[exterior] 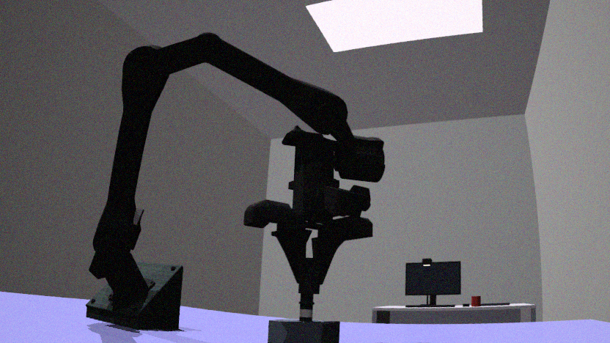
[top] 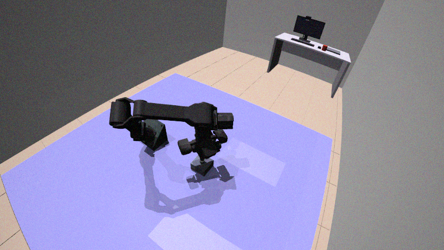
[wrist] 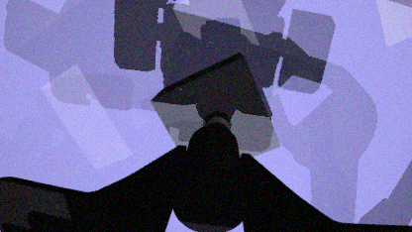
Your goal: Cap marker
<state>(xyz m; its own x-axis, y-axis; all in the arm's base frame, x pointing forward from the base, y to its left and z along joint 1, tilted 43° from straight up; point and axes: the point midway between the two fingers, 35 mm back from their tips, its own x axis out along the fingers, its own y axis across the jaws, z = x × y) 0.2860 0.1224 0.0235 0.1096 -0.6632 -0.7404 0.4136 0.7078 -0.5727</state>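
My gripper tip is now 70 mm above the grey holder block. The rest, counted from my gripper tip: black cap 10 mm above.
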